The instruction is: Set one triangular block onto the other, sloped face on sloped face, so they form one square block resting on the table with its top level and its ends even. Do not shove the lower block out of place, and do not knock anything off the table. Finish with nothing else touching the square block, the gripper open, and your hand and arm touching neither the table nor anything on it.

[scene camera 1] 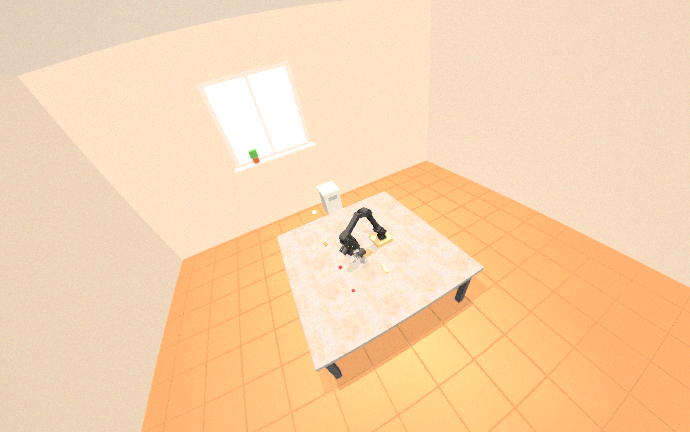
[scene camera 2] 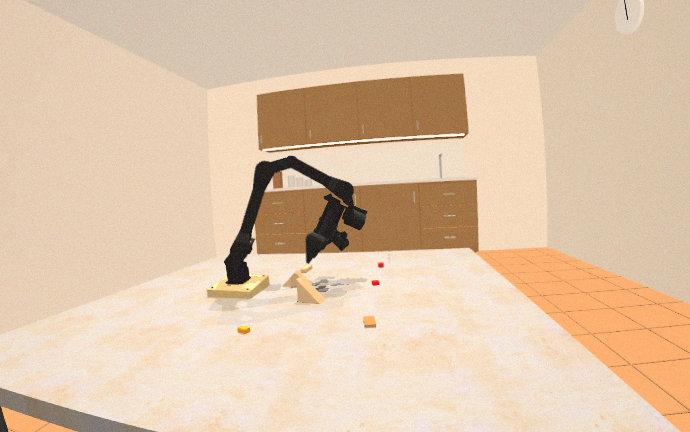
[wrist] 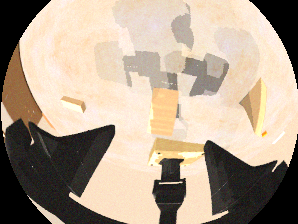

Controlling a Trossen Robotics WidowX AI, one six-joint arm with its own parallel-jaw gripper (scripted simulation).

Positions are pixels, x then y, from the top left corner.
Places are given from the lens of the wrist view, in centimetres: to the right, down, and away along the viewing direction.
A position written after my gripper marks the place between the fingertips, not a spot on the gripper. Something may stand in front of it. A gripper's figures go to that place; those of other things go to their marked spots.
my gripper (wrist: 161,138): 1, 2, 10
tan triangular block (wrist: 164,101): 2, -1, 15
tan triangular block (wrist: 254,103): 17, -1, 10
